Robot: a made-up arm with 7 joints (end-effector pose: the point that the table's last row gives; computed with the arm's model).
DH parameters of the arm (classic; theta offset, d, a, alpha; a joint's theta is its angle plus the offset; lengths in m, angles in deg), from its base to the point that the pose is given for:
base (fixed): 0 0 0 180
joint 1: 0 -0.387 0 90
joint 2: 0 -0.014 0 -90
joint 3: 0 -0.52 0 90
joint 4: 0 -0.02 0 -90
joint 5: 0 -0.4 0 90
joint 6: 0 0 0 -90
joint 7: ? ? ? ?
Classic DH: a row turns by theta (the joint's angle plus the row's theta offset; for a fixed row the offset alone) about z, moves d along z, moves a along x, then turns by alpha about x.
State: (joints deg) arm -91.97 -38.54 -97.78 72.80 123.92 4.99 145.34
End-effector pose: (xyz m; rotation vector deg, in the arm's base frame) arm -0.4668 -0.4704 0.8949 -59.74 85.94 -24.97
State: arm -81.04 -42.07 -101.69 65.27 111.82 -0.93 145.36
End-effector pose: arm -0.5357 -0.4752 0.8823 -63.72 79.52 -32.24
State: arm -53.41 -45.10 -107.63 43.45 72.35 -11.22 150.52
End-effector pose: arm -0.6854 -0.3841 0.9468 -88.39 66.29 -47.14
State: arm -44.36 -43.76 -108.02 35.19 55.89 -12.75 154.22
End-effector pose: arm -0.6993 -0.3225 1.0127 -101.56 64.07 -48.04
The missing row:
joint 7: 0 -0.123 0 0
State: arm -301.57 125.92 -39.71 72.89 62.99 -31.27 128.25
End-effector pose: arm 0.4608 -0.1437 -0.2979 52.30 -36.70 -69.13
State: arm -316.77 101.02 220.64 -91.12 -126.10 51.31 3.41
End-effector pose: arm 0.0280 -0.5307 -0.0173 -121.34 -29.35 -120.16
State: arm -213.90 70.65 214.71 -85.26 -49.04 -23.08 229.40
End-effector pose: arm -0.6860 -0.1473 0.1339 13.39 13.57 28.67
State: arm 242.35 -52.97 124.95 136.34 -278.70 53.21 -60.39
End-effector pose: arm 0.3218 -0.1705 0.2662 10.63 15.12 176.37
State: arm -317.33 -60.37 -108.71 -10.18 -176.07 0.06 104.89
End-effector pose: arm -0.7082 0.5233 0.9408 39.27 116.61 -14.70
